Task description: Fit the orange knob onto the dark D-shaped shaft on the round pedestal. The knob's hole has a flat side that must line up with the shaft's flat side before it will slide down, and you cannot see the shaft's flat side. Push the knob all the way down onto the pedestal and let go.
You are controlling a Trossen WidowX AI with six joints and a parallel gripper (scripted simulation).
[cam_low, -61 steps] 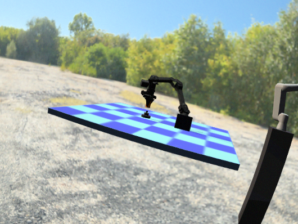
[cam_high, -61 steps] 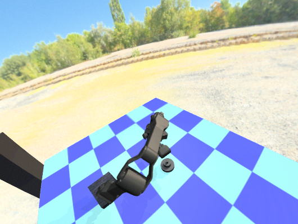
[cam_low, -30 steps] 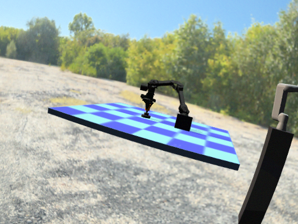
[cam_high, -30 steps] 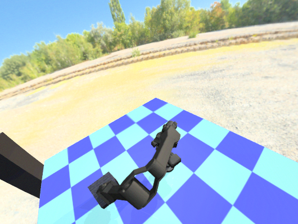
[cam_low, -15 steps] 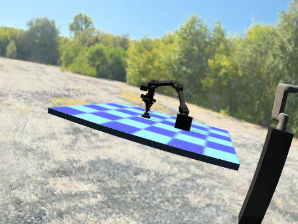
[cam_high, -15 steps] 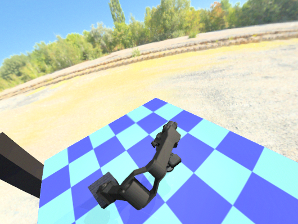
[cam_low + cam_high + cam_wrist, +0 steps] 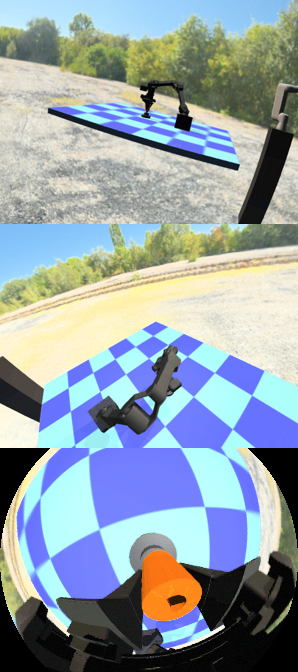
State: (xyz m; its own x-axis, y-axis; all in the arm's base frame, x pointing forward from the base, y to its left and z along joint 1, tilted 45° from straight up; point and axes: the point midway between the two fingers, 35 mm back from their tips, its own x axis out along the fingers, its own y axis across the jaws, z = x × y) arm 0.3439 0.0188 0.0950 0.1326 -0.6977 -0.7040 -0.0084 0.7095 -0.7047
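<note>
Right now my gripper tip is 20 mm below the orange knob. From my gripper tip the other things lie so: pedestal: 40 mm below.
</note>
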